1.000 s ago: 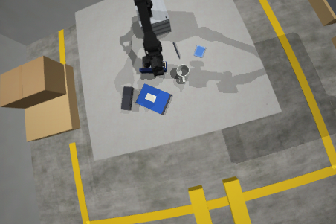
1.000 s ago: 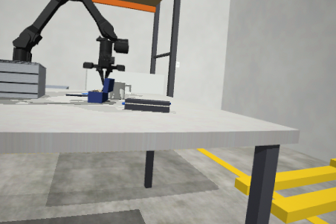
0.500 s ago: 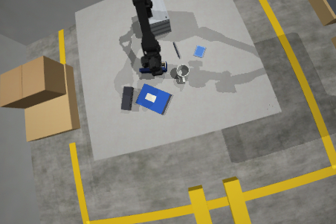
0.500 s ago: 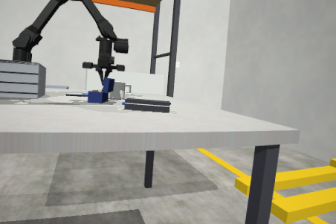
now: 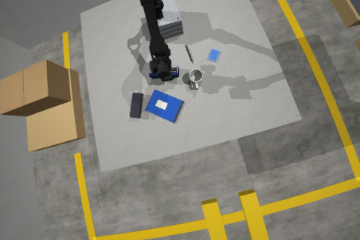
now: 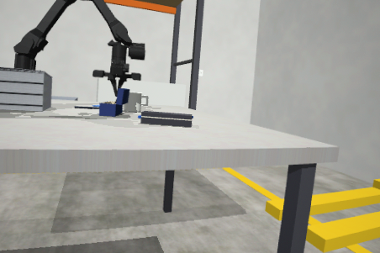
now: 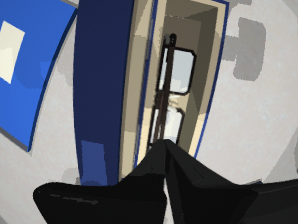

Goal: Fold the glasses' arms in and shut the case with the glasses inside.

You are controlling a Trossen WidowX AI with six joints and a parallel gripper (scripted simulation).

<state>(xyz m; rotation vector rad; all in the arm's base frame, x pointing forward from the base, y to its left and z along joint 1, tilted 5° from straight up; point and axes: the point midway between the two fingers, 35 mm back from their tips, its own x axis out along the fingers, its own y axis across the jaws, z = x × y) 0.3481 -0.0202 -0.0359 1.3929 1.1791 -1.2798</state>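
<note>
Right now my hand is 30 mm short of the case lid, 40 mm to the left of it and 30 mm above it. Also, from my hand: dark flat box: 150 mm ahead, 270 mm to the right, 80 mm below; small blue pad: 50 mm behind, 300 mm to the left, 100 mm below.
</note>
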